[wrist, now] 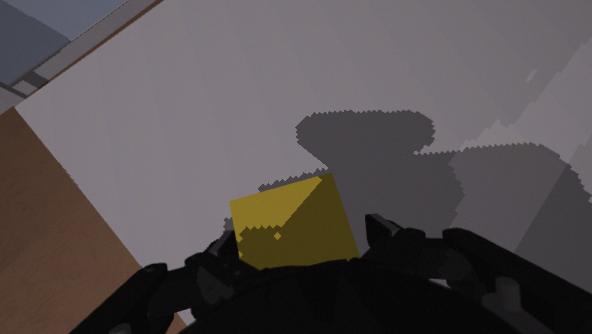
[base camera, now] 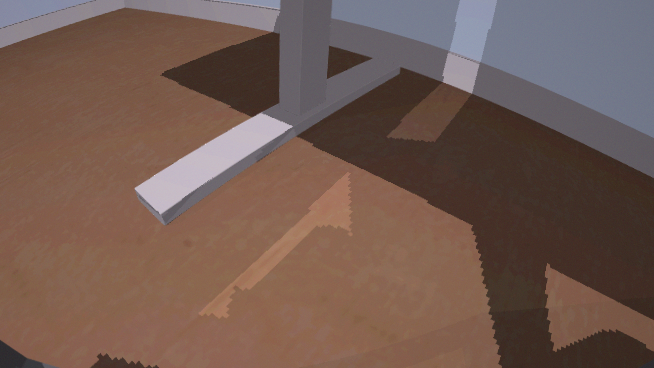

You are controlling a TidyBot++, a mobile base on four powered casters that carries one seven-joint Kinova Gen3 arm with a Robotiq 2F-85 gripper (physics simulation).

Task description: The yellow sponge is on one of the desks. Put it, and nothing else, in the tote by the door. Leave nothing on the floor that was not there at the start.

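Frame: origin at the arm's base, x ahead, y left, z up, level; metres.
Where they show: gripper, between the fingertips: point(wrist: 303, 236).
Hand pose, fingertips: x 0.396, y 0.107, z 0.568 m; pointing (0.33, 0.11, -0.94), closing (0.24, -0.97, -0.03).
Each offset is from my fingertips to the top centre of the thing. "*": to the spot under its first point. Level surfaces: height alone.
The yellow sponge {0.020 m back, 0.004 m right, 0.030 m up} point(wrist: 300, 225) lies on a pale desk top {0.014 m down} point(wrist: 200, 100), low in the middle of the wrist view, partly in shadow. Its near end is hidden behind the dark gripper body. My gripper point(wrist: 303, 236) is open, with one fingertip to the left and one to the right of the sponge in that view. The left fingertip overlaps the sponge's left edge in the picture, and a gap of desk shows at the right. How high the fingers are above the desk I cannot tell. The tote does not show in either view.
In the base camera view a desk leg {* 0.270 m ahead, 0.059 m right, 0.832 m down} point(base camera: 304, 60) rises from a long pale foot {* 0.116 m ahead, 0.062 m left, 0.939 m down} point(base camera: 215, 162) on the brown floor {0.965 m down} point(base camera: 90, 260) point(wrist: 45, 215). A wall with a skirting board point(base camera: 550, 95) runs behind it. The desk top's left edge and a corner show in the wrist view.
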